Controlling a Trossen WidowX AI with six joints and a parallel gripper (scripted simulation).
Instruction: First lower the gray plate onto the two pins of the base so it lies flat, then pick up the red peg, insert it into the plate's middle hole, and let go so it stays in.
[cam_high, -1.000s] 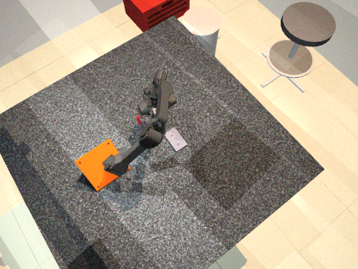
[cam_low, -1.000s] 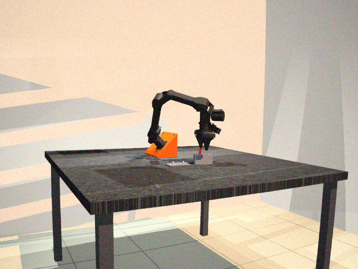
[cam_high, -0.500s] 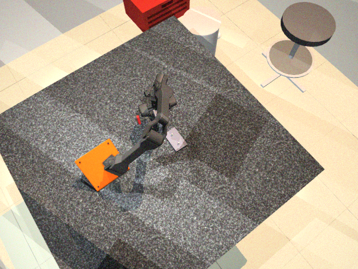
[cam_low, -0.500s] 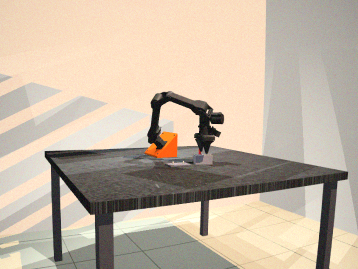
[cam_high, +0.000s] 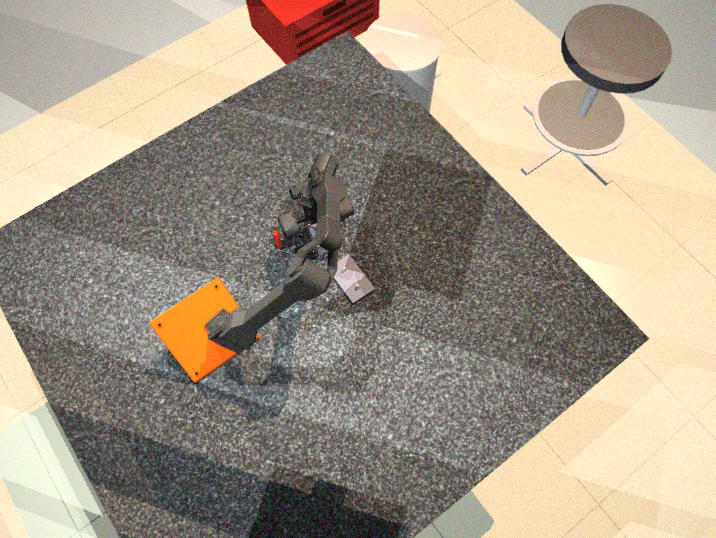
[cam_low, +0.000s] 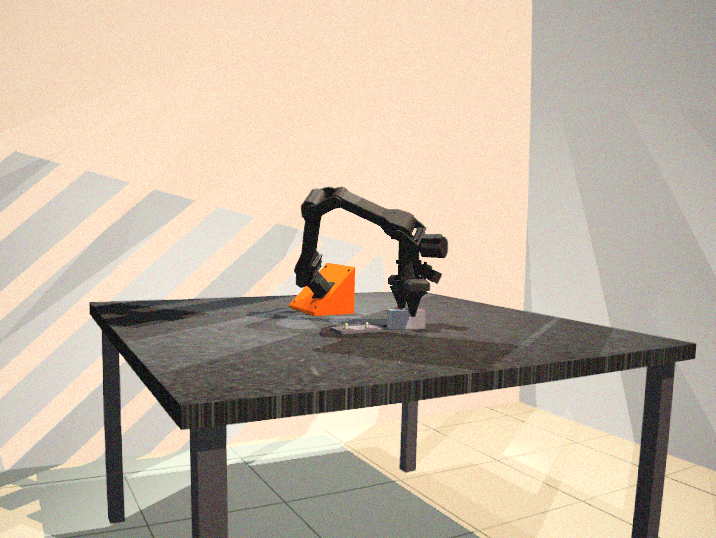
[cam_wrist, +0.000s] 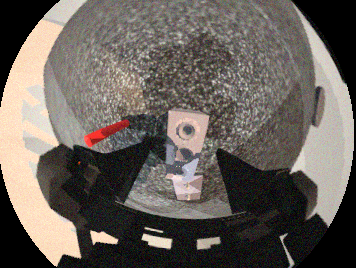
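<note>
The gray plate lies right at my gripper tip. Also, from my gripper tip: red peg: 10 cm behind, 5 cm to the left; then base: 15 cm to the right, 3 cm below, 3 cm behind.
</note>
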